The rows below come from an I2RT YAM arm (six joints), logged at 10 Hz.
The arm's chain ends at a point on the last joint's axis. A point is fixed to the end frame.
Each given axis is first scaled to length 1.
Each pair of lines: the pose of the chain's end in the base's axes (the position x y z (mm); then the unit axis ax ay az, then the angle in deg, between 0 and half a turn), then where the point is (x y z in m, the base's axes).
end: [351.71 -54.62 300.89 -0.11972 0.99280 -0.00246 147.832]
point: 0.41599 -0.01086 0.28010
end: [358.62 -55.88 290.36 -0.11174 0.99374 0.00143 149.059]
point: 0.42298 -0.01275 0.26851
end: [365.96 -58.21 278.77 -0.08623 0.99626 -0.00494 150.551]
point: 0.43185 -0.01844 0.25516
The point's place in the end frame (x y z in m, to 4 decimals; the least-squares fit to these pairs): -0.0514 0.0300 0.0542
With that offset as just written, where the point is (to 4 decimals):
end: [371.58 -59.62 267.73 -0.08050 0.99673 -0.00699 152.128]
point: 0.4373 -0.0207 0.2422
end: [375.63 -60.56 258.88 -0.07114 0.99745 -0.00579 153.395]
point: 0.4414 -0.0227 0.2321
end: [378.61 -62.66 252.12 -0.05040 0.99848 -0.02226 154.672]
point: 0.4455 -0.0285 0.2231
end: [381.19 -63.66 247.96 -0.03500 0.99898 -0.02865 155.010]
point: 0.4490 -0.0319 0.2184
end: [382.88 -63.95 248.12 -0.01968 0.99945 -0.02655 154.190]
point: 0.4520 -0.0338 0.2199
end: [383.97 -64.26 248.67 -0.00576 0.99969 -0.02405 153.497]
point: 0.4542 -0.0355 0.2217
